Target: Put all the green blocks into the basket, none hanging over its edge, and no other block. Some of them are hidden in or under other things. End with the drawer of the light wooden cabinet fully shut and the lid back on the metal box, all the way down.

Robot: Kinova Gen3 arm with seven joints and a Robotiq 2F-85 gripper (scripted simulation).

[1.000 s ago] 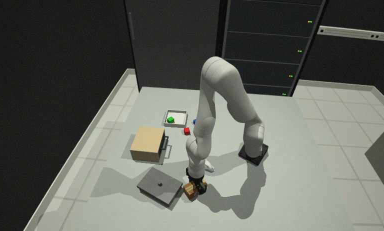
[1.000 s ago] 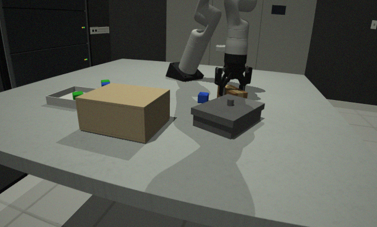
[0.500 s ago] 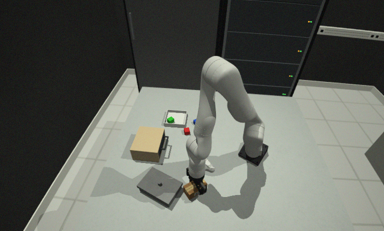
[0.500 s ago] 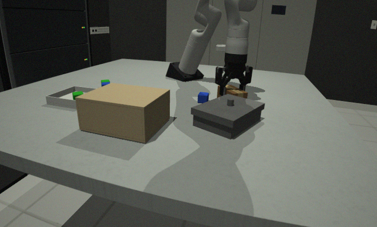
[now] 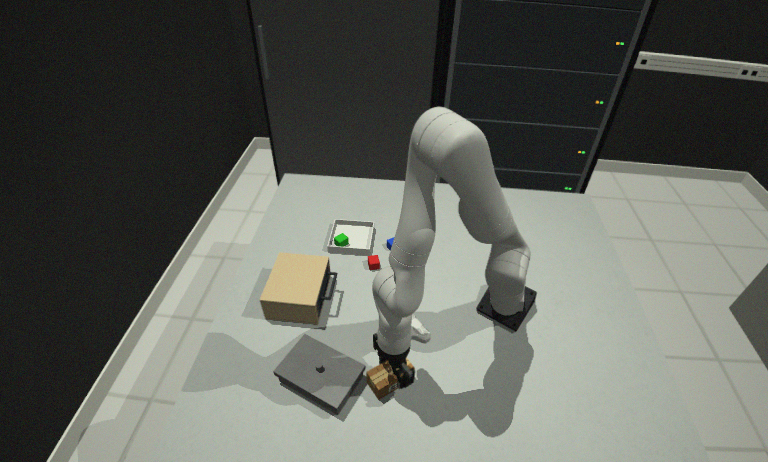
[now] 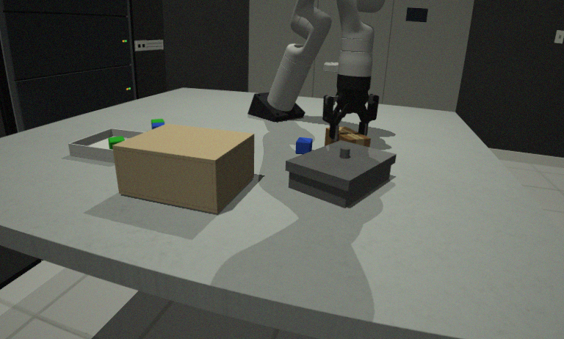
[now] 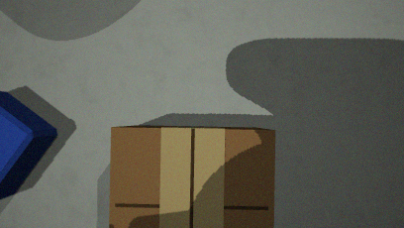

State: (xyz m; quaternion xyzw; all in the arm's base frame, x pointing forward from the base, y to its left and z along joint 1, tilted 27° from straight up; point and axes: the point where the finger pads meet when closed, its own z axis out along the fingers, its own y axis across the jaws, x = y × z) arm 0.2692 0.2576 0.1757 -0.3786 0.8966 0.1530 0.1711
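Right now the small cardboard box is 1 cm below my hand. From my hand the other things lie so: light wooden cabinet (33 cm ahead, 20 cm to the right, 1 cm below); cabinet drawer (31 cm ahead, 20 cm to the right, 1 cm below); lid (18 cm ahead, 4 cm to the left).
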